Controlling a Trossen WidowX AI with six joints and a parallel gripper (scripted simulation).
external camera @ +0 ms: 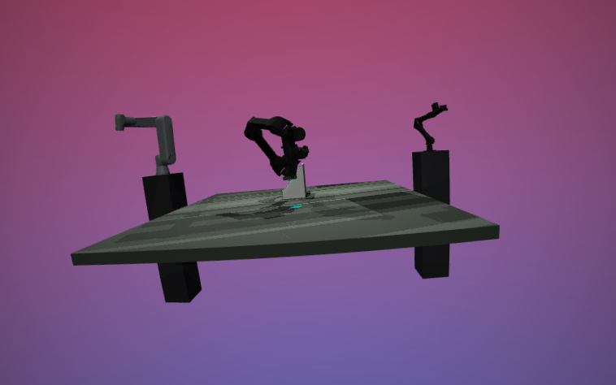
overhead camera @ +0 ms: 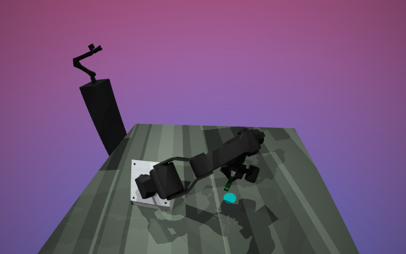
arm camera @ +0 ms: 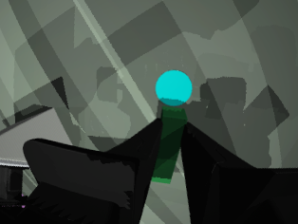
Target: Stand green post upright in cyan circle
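My gripper tip is 14 cm above the cyan circle. The rest, counted from my gripper tip: green post (1 cm behind, 2 cm to the right).
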